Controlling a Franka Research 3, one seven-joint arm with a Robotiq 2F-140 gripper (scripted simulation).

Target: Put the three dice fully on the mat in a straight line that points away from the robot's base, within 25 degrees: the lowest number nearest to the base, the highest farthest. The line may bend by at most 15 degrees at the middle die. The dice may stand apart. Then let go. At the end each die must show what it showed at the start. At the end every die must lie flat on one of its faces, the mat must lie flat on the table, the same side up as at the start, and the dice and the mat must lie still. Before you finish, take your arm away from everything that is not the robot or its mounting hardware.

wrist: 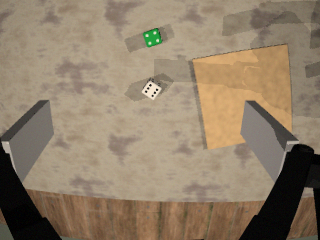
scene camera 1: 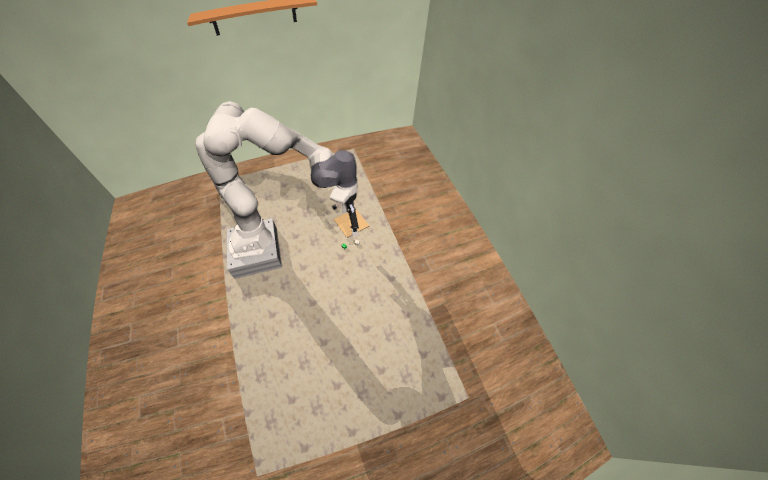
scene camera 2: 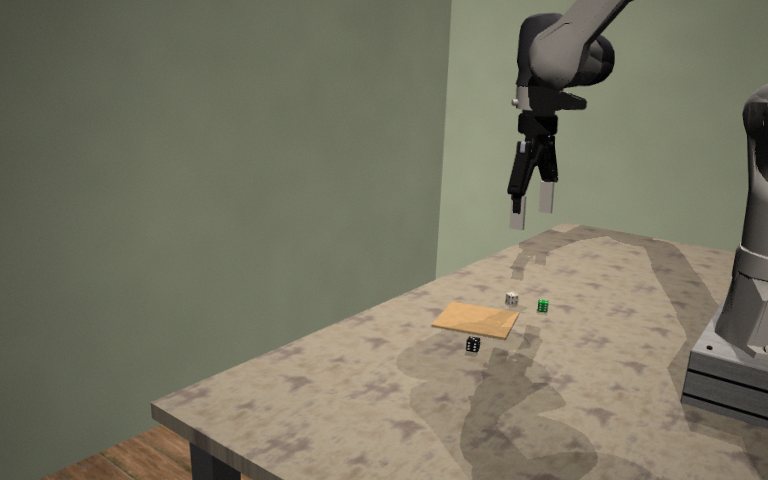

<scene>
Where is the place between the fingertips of my gripper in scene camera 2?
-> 531, 220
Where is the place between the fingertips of my gripper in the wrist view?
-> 147, 117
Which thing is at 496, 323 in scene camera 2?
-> A tan mat.
</scene>
